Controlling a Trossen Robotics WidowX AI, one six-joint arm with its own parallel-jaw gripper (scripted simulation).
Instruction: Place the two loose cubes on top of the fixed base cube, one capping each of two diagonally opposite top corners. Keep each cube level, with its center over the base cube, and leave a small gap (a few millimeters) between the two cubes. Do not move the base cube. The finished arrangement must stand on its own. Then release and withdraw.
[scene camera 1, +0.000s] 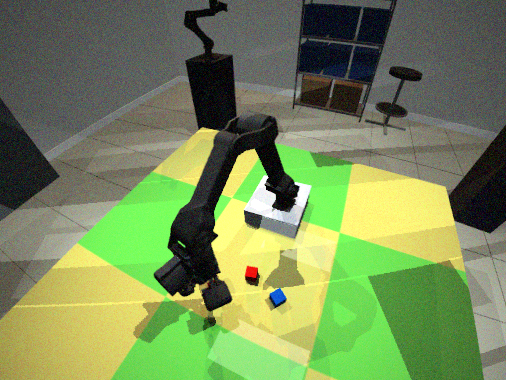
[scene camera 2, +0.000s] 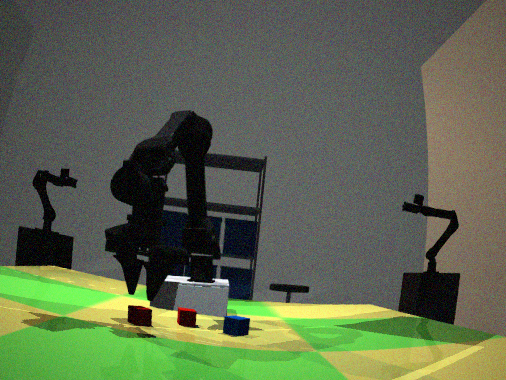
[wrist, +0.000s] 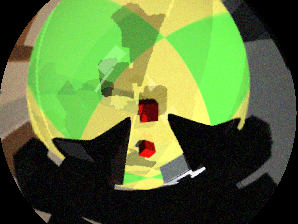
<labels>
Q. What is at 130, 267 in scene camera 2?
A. The gripper.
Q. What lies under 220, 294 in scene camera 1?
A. The gripper.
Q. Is the gripper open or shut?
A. Open.
</labels>
